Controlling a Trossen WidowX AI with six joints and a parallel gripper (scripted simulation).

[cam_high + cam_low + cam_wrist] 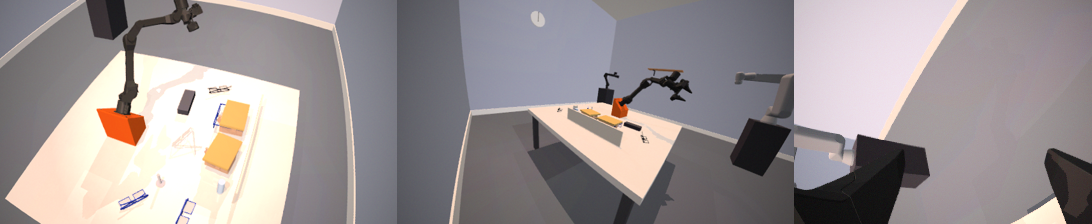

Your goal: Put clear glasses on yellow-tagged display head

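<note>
Now: gripper tip 22 cm short of the peg, 84 cm to the left of it and 34 cm above it. Round my gripper tip: low wall (54 cm ahead, 51 cm to the right, 31 cm below); dark case (13 cm ahead, 34 cm to the right, 35 cm below); pale cylinder (49 cm ahead, 77 cm to the right, 32 cm below).
</note>
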